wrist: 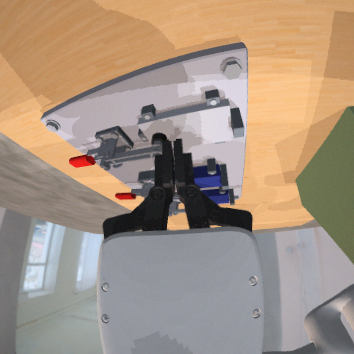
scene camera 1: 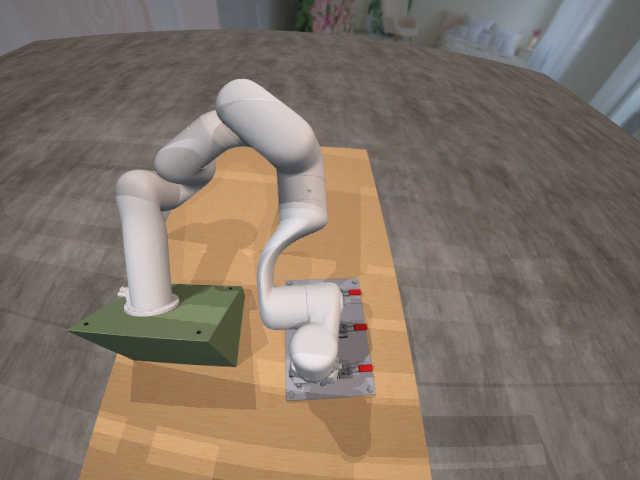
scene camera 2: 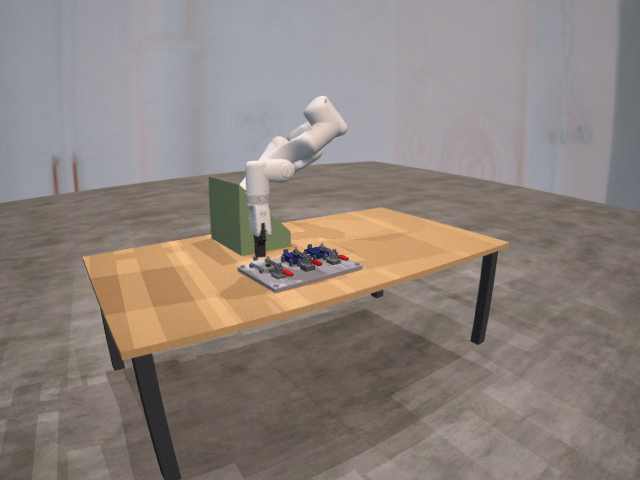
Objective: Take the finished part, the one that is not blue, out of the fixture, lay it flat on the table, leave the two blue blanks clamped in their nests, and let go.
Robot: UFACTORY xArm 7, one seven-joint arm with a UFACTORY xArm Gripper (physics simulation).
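Where they show: gripper, fingertip midpoint: [wrist: 172, 148] [scene camera 2: 260, 256]; arm's base at its link origin: [scene camera 1: 152, 305].
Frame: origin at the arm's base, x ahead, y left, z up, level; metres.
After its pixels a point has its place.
Observation:
The finished part [scene camera 2: 262, 265] @[x 0.403, y -0.117, z -0.140 m] [wrist: 202, 123] @[x 0.371, y -0.115, z -0.140 m], a pale silver block, lies in the end nest of the grey fixture plate [scene camera 1: 354, 348] @[x 0.512, y -0.037, z -0.156 m] [scene camera 2: 306, 277] @[x 0.535, y -0.032, z -0.156 m] [wrist: 150, 91] @[x 0.413, y -0.151, z -0.156 m]. My gripper [scene camera 2: 260, 254] @[x 0.398, y -0.120, z -0.110 m] [wrist: 172, 148] @[x 0.398, y -0.120, z -0.110 m] is shut and empty. Its fingers point down at the finished part's near side in the wrist view; whether they touch it I cannot tell. A toggle clamp's black tip [wrist: 159, 137] @[x 0.416, y -0.111, z -0.133 m] shows over the part's left end. Two blue blanks [scene camera 2: 293, 256] @[x 0.402, y 0.001, z -0.130 m] [scene camera 2: 316, 252] @[x 0.394, y 0.099, z -0.135 m] [wrist: 207, 176] @[x 0.375, y -0.016, z -0.130 m] [wrist: 215, 195] @[x 0.366, y 0.084, z -0.135 m] sit in the other nests, partly hidden by clamps. In scene camera 1 the arm hides the gripper and nests.
Red clamp handles [scene camera 1: 365, 368] @[x 0.531, y -0.097, z -0.125 m] [scene camera 1: 360, 327] @[x 0.523, y 0.012, z -0.115 m] [scene camera 1: 354, 292] @[x 0.515, y 0.121, z -0.120 m] [scene camera 2: 287, 272] @[x 0.538, y -0.101, z -0.125 m] [wrist: 81, 161] @[x 0.524, y -0.102, z -0.124 m] stick out along one side of the fixture. The green robot stand [scene camera 1: 175, 352] @[x 0.079, y -0.099, z -0.020 m] [scene camera 2: 224, 217] @[x 0.047, y -0.101, z -0.051 m] [wrist: 330, 187] @[x 0.186, y 0.004, z -0.104 m] is beside the fixture on the wooden table [scene camera 1: 206, 436] @[x 0.137, y -0.270, z -0.171 m] [scene camera 2: 180, 310] @[x 0.539, y -0.446, z -0.171 m] [wrist: 295, 30] @[x 0.285, y -0.182, z -0.171 m].

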